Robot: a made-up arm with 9 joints. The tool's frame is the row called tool.
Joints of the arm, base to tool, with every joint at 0 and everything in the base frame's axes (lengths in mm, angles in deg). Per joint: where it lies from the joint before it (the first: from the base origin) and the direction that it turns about. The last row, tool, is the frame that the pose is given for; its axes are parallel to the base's.
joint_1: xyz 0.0 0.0 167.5 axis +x
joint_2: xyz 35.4 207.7 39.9 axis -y
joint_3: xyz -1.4 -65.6 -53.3 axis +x
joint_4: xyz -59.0 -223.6 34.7 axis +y
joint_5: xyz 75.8 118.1 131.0 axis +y
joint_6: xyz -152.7 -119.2 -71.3 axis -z
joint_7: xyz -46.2 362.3 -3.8 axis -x
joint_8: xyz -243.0 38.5 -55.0 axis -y
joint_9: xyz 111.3 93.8 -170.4 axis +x
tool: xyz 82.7 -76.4 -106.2
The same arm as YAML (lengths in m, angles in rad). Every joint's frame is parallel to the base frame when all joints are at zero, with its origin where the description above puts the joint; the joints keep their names.
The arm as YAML. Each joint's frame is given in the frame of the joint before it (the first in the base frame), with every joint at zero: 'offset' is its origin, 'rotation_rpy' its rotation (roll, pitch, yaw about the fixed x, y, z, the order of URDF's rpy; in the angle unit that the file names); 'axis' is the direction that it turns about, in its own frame. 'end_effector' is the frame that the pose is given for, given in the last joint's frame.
length_unit: m
angle_unit: rad
chain:
  - id: joint_1
    offset: [0.0, 0.0, 0.1675]
    rotation_rpy: [0.0, 0.0, 0.0]
    axis: [1.0, 0.0, 0.0]
  - id: joint_2
    offset: [0.0354, 0.2077, 0.0399]
    rotation_rpy: [0.0, 0.0, 0.0]
    axis: [0.0, -1.0, 0.0]
  - id: joint_3
    offset: [-0.0014, -0.0656, -0.0533]
    rotation_rpy: [0.0, 0.0, 0.0]
    axis: [1.0, 0.0, 0.0]
  - id: joint_4
    offset: [-0.059, -0.2236, 0.0347]
    rotation_rpy: [0.0, 0.0, 0.0]
    axis: [0.0, 1.0, 0.0]
  - id: joint_5
    offset: [0.0758, 0.1181, 0.131]
    rotation_rpy: [0.0, 0.0, 0.0]
    axis: [0.0, 1.0, 0.0]
  - id: joint_6
    offset: [-0.1527, -0.1192, -0.0713]
    rotation_rpy: [0.0, 0.0, 0.0]
    axis: [0.0, 0.0, -1.0]
  - id: joint_7
    offset: [-0.0462, 0.3623, -0.0038]
    rotation_rpy: [0.0, 0.0, 0.0]
    axis: [-1.0, 0.0, 0.0]
  - id: joint_8
    offset: [-0.243, 0.0385, -0.055]
    rotation_rpy: [0.0, 0.0, 0.0]
    axis: [0.0, -1.0, 0.0]
  - id: joint_9
    offset: [0.1113, 0.0938, -0.1704]
    rotation_rpy: [0.0, 0.0, 0.0]
    axis: [1.0, 0.0, 0.0]
end_effector:
  offset: [0.0827, -0.0764, -0.1062]
  rotation_rpy: [0.0, 0.0, 0.0]

